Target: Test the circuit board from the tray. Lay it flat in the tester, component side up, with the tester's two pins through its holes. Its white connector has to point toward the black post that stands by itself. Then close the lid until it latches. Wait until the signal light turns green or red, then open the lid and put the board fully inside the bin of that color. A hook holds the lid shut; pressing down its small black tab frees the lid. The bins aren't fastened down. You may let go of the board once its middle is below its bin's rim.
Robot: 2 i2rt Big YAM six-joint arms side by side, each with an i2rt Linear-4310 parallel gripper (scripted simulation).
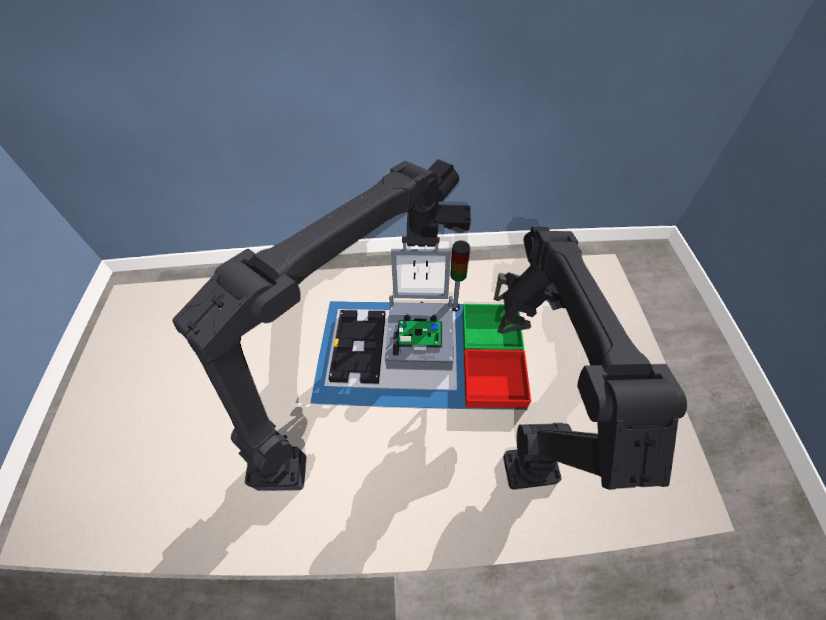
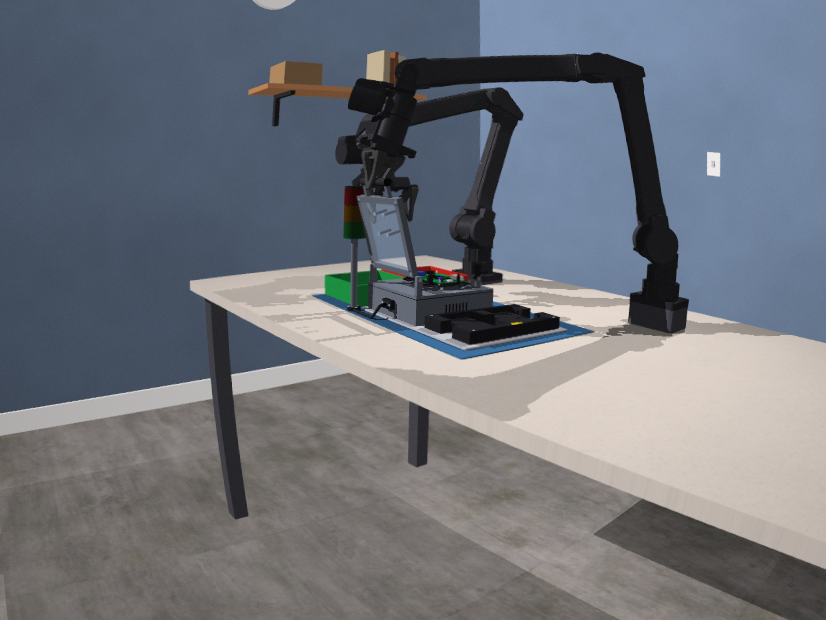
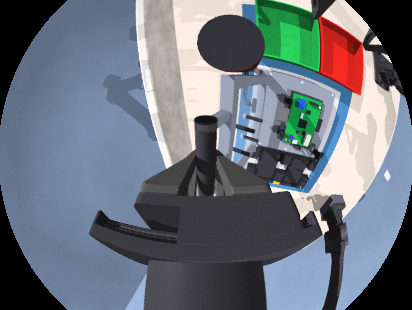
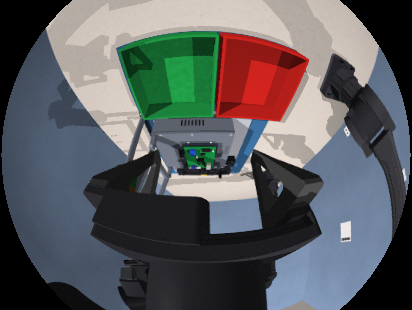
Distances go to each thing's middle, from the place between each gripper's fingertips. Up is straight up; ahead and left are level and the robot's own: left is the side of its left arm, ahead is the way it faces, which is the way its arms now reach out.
Right now the clear lid point(image 2: 385, 224) is 30 mm behind my left hand and 70 mm below it. Round my left hand: red bin point(image 1: 495, 376) 270 mm behind, 180 mm to the right, 240 mm below; green bin point(image 1: 482, 321) 120 mm behind, 190 mm to the right, 240 mm below; green circuit board point(image 1: 410, 332) 150 mm behind, 10 mm to the left, 180 mm below.
My right hand point(image 1: 497, 316) is 5 cm short of the green bin, 1 cm to the left of it and 16 cm above it. The rest, counted from my right hand: red bin 10 cm behind, 16 cm below; then green circuit board 2 cm ahead, 19 cm to the left, 10 cm below; then clear lid 14 cm ahead, 19 cm to the left.
